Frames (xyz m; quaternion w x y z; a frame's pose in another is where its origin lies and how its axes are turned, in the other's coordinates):
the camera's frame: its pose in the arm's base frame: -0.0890 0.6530 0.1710 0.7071 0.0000 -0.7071 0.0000
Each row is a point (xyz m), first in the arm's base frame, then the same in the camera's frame.
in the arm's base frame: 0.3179 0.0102 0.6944
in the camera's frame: 0.5234 -0.6428 -0.4069
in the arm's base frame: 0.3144 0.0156 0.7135
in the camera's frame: 0.5425 -0.6374 -0.4034
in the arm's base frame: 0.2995 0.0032 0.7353
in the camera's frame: 0.5643 -0.6498 -0.3885
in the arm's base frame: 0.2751 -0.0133 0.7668
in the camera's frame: 0.5958 -0.6663 -0.3641
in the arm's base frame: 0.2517 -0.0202 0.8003
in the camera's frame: 0.6293 -0.6732 -0.3407
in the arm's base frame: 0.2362 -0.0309 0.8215
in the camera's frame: 0.6505 -0.6839 -0.3252
